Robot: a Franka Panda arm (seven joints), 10 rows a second.
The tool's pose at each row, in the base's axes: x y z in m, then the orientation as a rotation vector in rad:
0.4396 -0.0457 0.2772 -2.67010 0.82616 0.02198
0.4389 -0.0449 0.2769 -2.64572 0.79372 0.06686
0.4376 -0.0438 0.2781 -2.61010 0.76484 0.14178
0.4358 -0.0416 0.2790 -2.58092 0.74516 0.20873
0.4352 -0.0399 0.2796 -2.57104 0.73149 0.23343
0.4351 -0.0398 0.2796 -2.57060 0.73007 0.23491
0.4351 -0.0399 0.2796 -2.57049 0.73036 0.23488
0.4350 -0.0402 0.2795 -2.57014 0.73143 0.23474
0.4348 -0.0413 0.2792 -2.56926 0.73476 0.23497
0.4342 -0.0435 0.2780 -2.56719 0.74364 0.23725
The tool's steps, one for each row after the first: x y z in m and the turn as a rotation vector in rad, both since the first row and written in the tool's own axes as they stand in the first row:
-0.0010 -0.0001 0.0005 0.02039 -0.04245 -0.01138
-0.0028 -0.0007 -0.0004 0.04191 -0.10749 -0.01457
-0.0056 -0.0016 -0.0007 0.05549 -0.16403 -0.01378
-0.0071 -0.0028 -0.0007 0.06068 -0.18603 -0.01807
-0.0072 -0.0028 -0.0007 0.06097 -0.18743 -0.01877
-0.0072 -0.0028 -0.0007 0.06102 -0.18738 -0.01855
-0.0071 -0.0024 -0.0007 0.06115 -0.18717 -0.01776
-0.0066 -0.0014 -0.0008 0.06115 -0.18689 -0.01527
-0.0058 0.0010 -0.0005 0.06043 -0.18715 -0.00846

